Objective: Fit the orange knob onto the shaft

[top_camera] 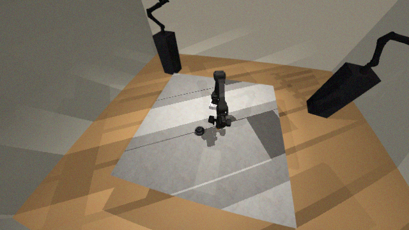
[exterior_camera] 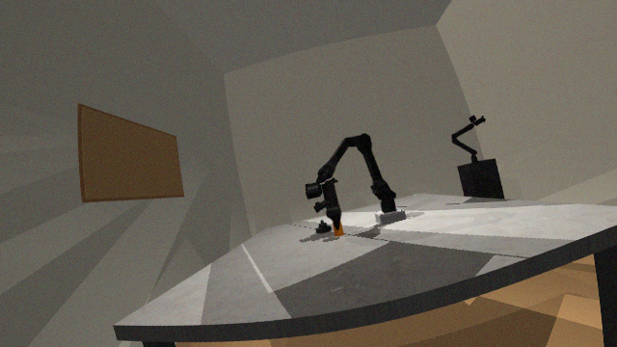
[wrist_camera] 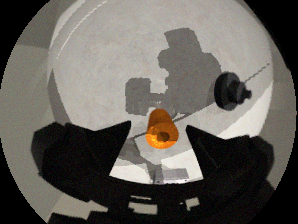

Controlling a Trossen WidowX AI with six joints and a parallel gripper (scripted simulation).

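My gripper tip is now right at the orange knob. Round my gripper tip: dark round pedestal 15 cm to the right, 10 cm ahead.
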